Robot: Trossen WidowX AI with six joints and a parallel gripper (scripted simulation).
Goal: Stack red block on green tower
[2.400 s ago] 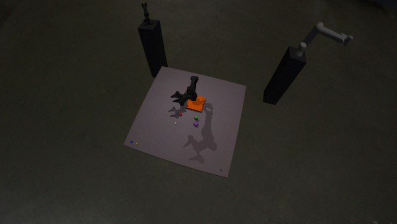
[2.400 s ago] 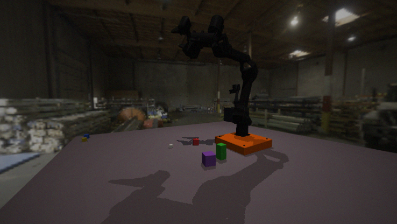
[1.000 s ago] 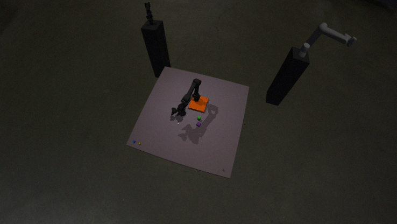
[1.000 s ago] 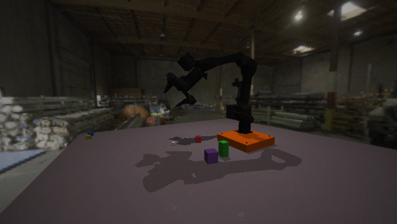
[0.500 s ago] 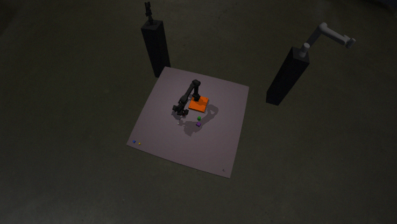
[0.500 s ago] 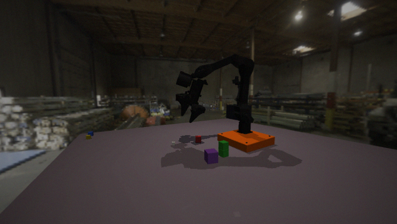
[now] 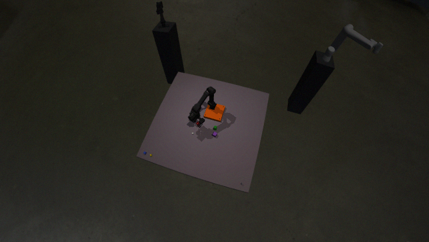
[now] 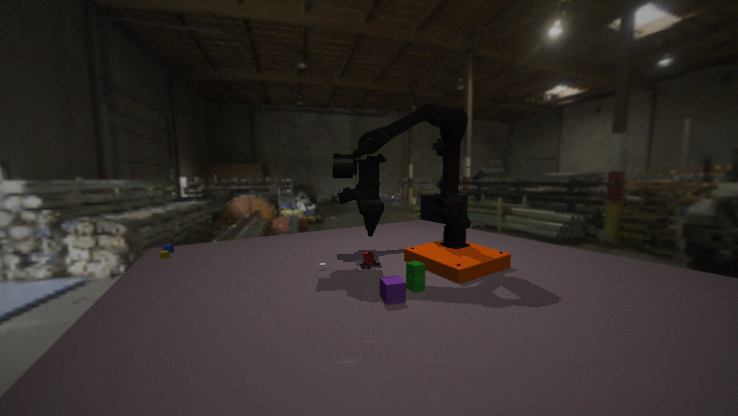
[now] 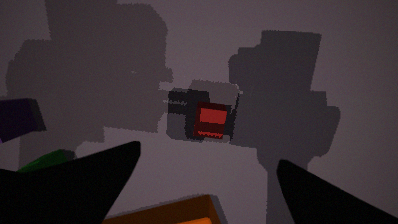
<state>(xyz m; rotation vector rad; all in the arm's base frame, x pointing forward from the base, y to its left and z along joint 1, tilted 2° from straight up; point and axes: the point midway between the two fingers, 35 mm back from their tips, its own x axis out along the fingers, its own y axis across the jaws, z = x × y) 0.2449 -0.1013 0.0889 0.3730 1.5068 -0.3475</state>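
Now: the red block 8 cm below my gripper tip. Round my gripper tip: purple cube: 8 cm ahead, 22 cm to the left, 7 cm below; yellow cube: 53 cm ahead, 39 cm to the right, 8 cm below; white cube: 13 cm ahead, 2 cm to the right, 8 cm below.
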